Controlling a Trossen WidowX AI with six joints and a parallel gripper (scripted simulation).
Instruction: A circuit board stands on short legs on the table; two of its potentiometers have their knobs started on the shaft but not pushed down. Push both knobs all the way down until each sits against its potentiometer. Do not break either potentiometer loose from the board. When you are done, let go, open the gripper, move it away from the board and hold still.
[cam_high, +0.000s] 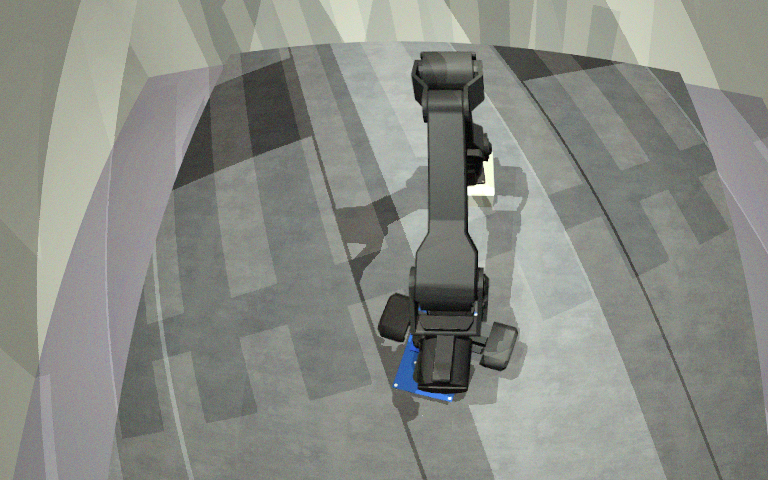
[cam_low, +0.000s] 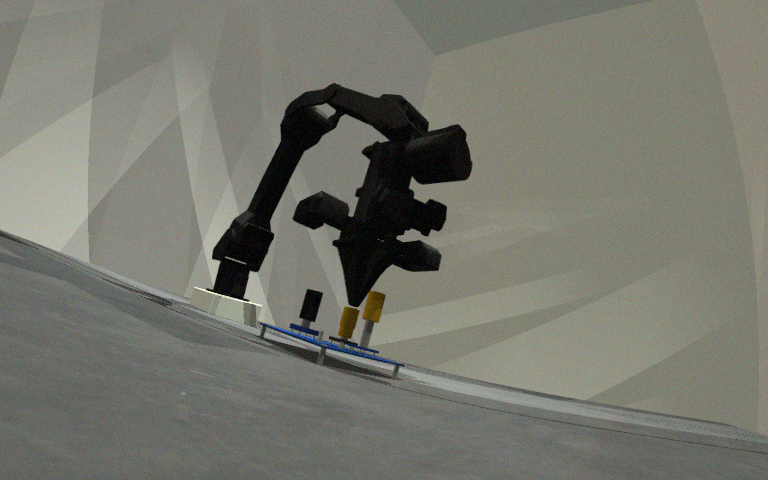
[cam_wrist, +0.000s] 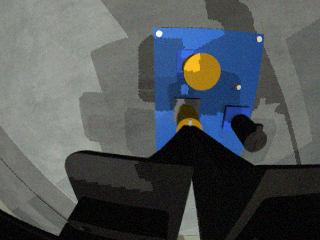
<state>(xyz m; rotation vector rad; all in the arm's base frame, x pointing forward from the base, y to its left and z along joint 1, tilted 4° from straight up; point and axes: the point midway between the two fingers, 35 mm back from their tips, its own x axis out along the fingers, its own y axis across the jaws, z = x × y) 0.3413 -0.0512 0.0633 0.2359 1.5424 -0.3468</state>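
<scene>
Right now my gripper tip is 20 mm above the yellow knob. Round my gripper tip: black knob (50 mm to the right, 20 mm behind, 10 mm below).
</scene>
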